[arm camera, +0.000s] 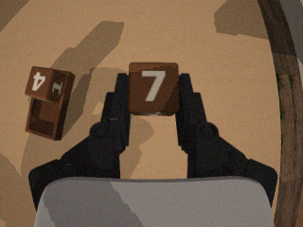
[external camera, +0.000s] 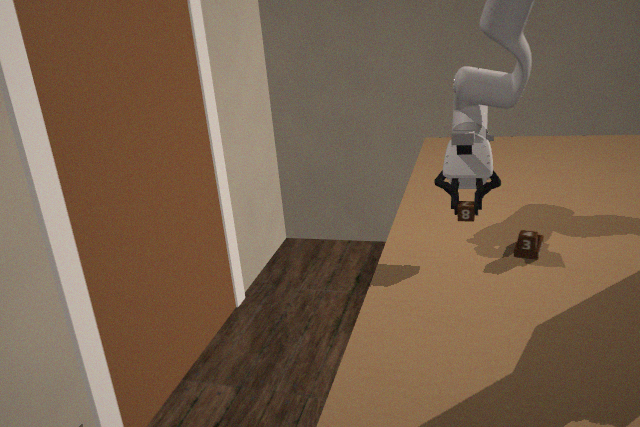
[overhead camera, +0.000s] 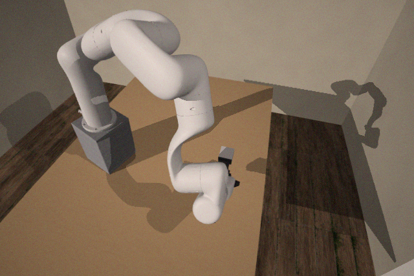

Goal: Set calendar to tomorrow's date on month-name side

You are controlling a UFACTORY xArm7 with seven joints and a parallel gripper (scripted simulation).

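Right now my hand is 120 mm past the brown calendar tray and 80 mm above it. From my hand the other things lie so: digit cube 10 mm to the left, 10 mm below.
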